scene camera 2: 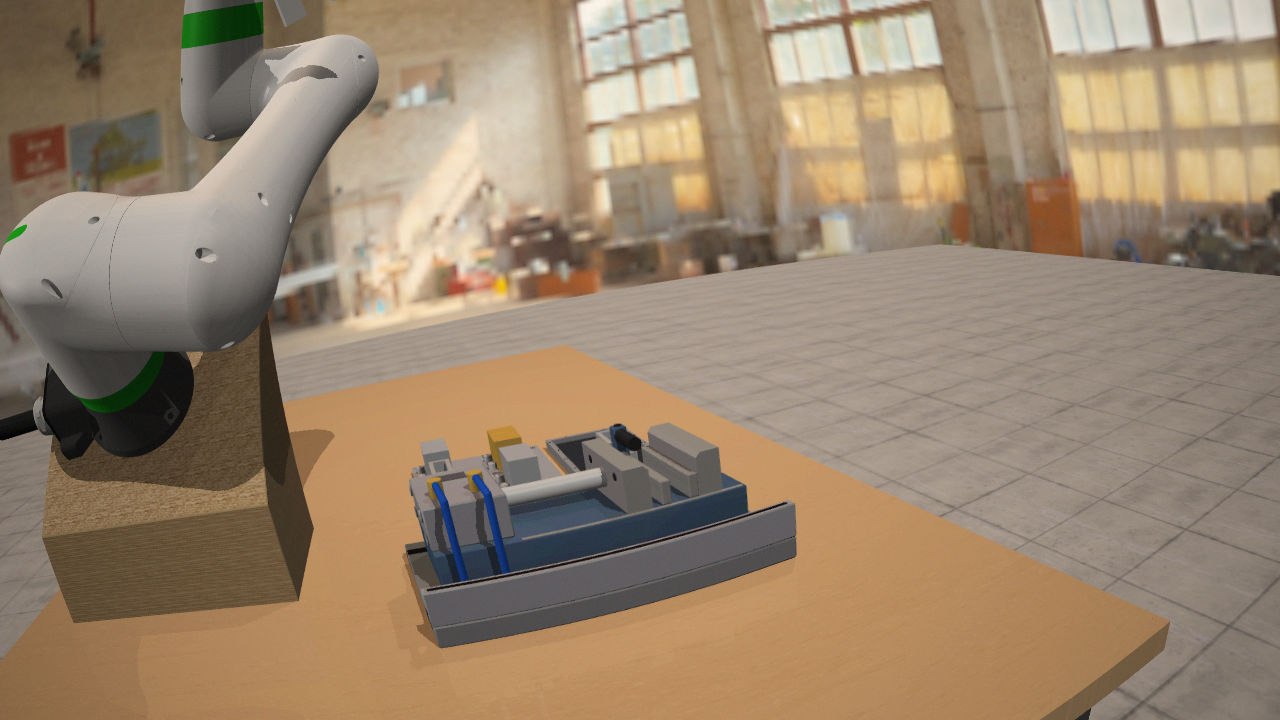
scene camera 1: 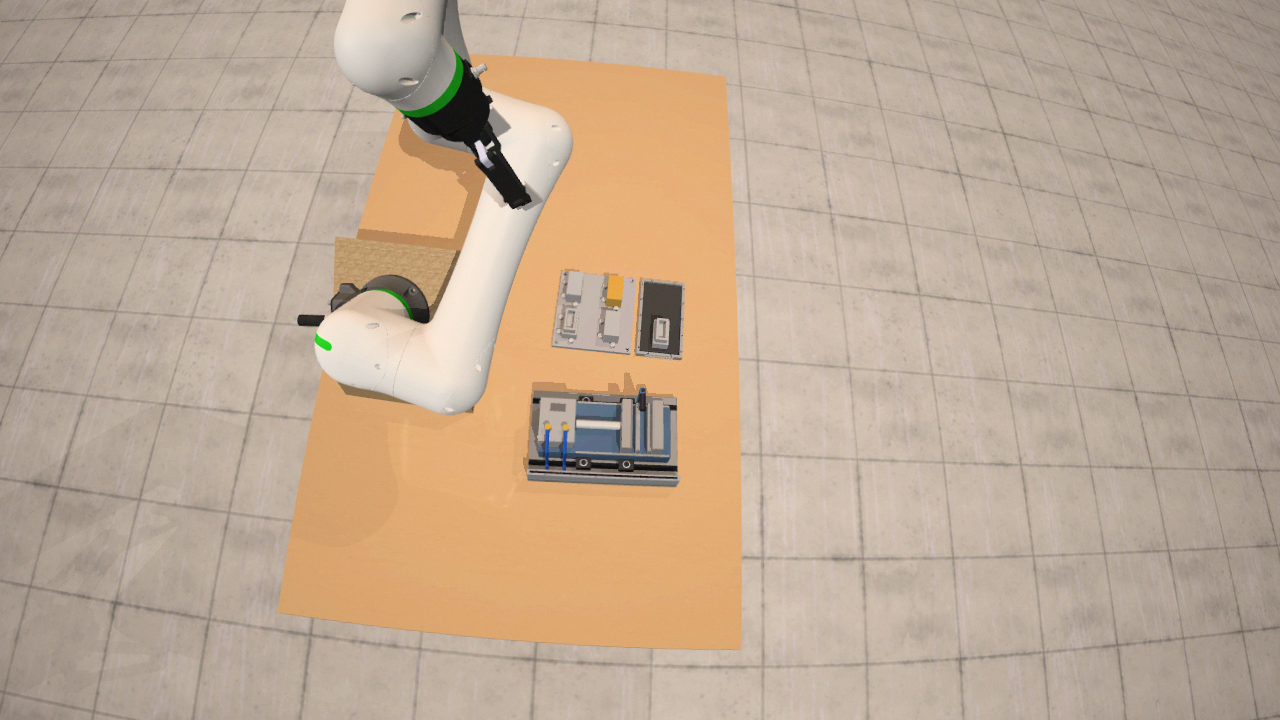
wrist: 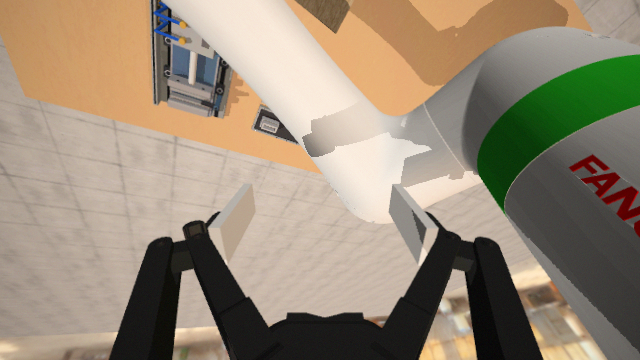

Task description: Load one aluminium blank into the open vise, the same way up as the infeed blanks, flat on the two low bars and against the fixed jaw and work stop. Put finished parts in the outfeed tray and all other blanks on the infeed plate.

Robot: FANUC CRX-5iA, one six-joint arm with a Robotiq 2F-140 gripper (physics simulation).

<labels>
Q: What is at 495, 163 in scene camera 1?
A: My gripper.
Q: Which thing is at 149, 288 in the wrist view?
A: My gripper.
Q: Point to a brass blank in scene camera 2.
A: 505, 436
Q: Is my gripper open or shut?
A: Open.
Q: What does my gripper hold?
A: Nothing.
</labels>
